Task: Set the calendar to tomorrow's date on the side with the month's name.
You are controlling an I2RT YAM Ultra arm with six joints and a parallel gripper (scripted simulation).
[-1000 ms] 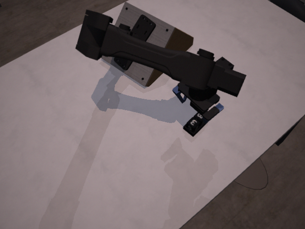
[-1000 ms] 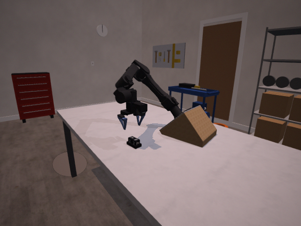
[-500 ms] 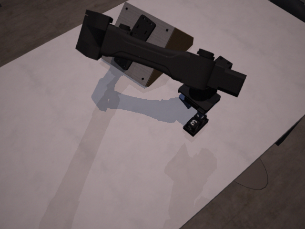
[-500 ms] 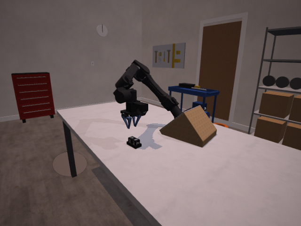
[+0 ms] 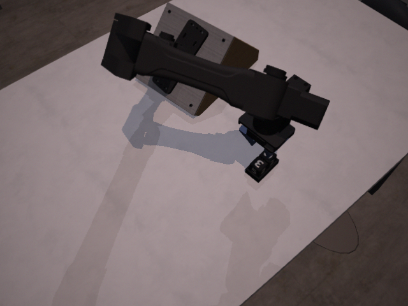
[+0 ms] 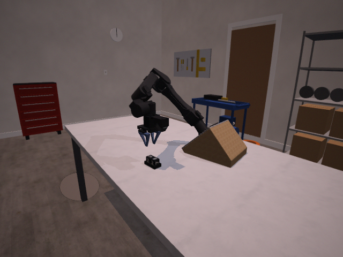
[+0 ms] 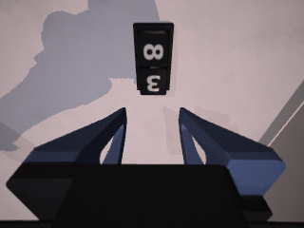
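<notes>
Now: the black cube 80 mm below my hand. From my hand the other things lie so: black tray: 100 mm below, 20 mm to the left.
</notes>
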